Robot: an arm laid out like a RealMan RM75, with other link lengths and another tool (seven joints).
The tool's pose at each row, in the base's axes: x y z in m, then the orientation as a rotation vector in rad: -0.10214, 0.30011, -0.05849, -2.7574, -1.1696, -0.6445; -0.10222, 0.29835, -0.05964, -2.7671, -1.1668, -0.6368; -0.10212, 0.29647, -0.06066, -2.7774, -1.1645, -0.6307; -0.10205, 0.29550, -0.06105, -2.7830, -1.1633, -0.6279; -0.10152, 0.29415, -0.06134, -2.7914, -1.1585, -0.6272; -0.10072, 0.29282, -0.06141, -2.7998, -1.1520, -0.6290; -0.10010, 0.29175, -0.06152, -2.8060, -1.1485, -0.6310; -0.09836, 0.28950, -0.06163, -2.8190, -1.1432, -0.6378; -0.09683, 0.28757, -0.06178, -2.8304, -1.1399, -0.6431; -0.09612, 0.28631, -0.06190, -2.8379, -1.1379, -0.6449; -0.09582, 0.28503, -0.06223, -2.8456, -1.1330, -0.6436; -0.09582, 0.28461, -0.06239, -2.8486, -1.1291, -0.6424; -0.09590, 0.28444, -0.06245, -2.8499, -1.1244, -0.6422
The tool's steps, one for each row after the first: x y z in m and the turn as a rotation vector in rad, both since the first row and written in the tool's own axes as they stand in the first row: -0.00170, 0.00108, 0.00061, -0.0040, -0.0080, 0.0030; -0.00331, 0.00239, 0.00114, -0.0094, -0.0156, 0.0056; -0.00408, 0.00309, 0.00130, -0.0125, -0.0194, 0.0069; -0.00477, 0.00439, 0.00143, -0.0182, -0.0229, 0.0106; -0.00519, 0.00588, 0.00147, -0.0246, -0.0249, 0.0153; -0.00557, 0.00706, 0.00154, -0.0298, -0.0262, 0.0178; -0.00604, 0.00986, 0.00173, -0.0424, -0.0281, 0.0215; -0.00645, 0.01229, 0.00195, -0.0534, -0.0302, 0.0238; -0.00690, 0.01366, 0.00202, -0.0599, -0.0325, 0.0254; -0.00770, 0.01475, 0.00213, -0.0648, -0.0360, 0.0290; -0.00805, 0.01503, 0.00217, -0.0661, -0.0374, 0.0318; -0.00824, 0.01509, 0.00216, -0.0662, -0.0374, 0.0349
